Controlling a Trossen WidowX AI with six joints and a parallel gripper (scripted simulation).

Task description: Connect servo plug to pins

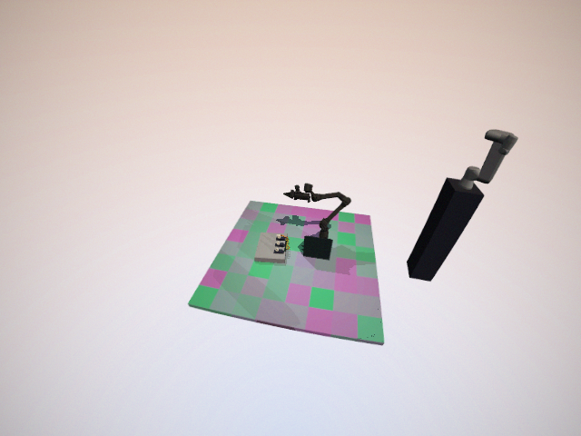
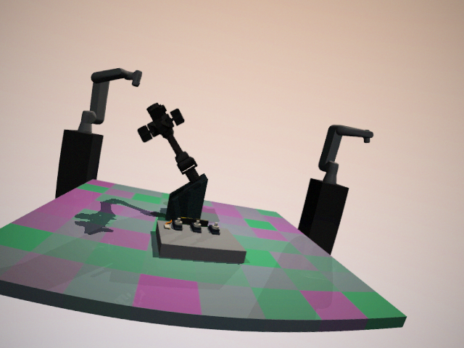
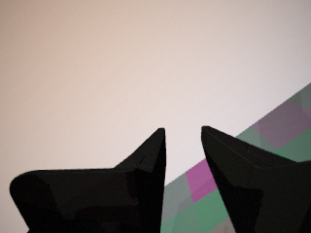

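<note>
My gripper tip is now 70 mm past the yellow band, 160 mm to the right of it and 340 mm above it. The rest, counted from my gripper tip: pin strip (70 mm behind, 200 mm to the left, 360 mm below); then grey holder (80 mm ahead, 230 mm to the left, 390 mm below).
</note>
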